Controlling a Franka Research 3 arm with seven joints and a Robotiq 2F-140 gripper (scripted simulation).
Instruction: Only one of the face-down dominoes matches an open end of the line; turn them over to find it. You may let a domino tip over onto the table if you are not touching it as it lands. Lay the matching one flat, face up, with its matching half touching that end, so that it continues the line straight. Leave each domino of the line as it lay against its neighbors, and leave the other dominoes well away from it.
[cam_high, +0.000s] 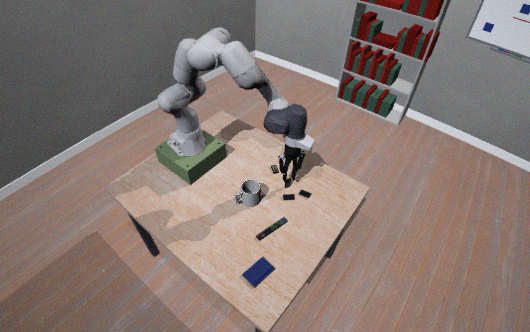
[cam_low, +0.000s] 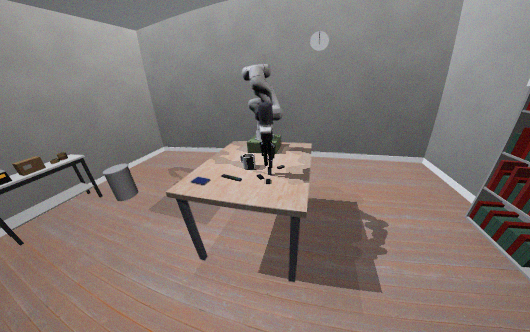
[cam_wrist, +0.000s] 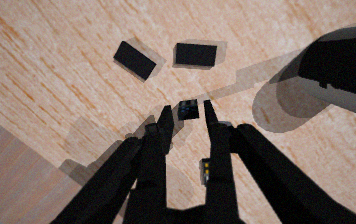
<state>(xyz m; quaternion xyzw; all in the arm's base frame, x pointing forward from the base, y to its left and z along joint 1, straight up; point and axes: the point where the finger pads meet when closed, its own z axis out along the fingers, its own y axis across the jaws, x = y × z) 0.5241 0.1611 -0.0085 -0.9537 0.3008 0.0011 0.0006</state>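
The black domino lies 70 mm below my hand and 10 mm behind it. The rest, counted from my hand: blue book 460 mm to the right, 160 mm ahead, 90 mm below; then grey mug 180 mm to the right, 100 mm behind, 50 mm below.
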